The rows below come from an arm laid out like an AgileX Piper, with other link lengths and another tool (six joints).
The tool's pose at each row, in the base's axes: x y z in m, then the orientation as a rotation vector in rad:
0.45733 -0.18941 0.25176 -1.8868 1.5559 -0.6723
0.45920 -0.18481 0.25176 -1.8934 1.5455 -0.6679
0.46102 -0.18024 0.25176 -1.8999 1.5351 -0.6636
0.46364 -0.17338 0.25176 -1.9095 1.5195 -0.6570
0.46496 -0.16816 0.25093 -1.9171 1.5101 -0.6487
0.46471 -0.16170 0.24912 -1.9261 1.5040 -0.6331
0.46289 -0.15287 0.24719 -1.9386 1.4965 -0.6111
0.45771 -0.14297 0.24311 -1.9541 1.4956 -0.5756
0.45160 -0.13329 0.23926 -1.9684 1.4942 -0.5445
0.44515 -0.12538 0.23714 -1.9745 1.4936 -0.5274
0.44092 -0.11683 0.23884 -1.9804 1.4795 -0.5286
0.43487 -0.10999 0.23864 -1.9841 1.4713 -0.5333
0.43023 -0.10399 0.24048 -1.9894 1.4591 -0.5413
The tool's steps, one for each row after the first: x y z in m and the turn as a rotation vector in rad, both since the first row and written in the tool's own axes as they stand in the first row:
-0.00417 -0.00190 0.00191 0.0001 -0.0072 -0.0070
-0.00832 -0.00376 0.00378 0.0002 -0.0143 -0.0139
-0.01457 -0.00648 0.00651 0.0003 -0.0250 -0.0242
-0.01947 -0.00750 0.00868 -0.0021 -0.0340 -0.0303
-0.02588 -0.00691 0.01058 -0.0094 -0.0458 -0.0339
-0.03491 -0.00549 0.01175 -0.0203 -0.0619 -0.0385
-0.04564 -0.00038 0.01217 -0.0411 -0.0826 -0.0384
-0.05633 0.00523 0.01174 -0.0597 -0.1006 -0.0392
-0.06533 0.01007 0.00965 -0.0689 -0.1107 -0.0385
-0.07450 0.01056 0.00656 -0.0651 -0.1161 -0.0483
-0.08234 0.01389 0.00328 -0.0618 -0.1166 -0.0552
-0.08908 0.01490 -0.00052 -0.0565 -0.1166 -0.0656

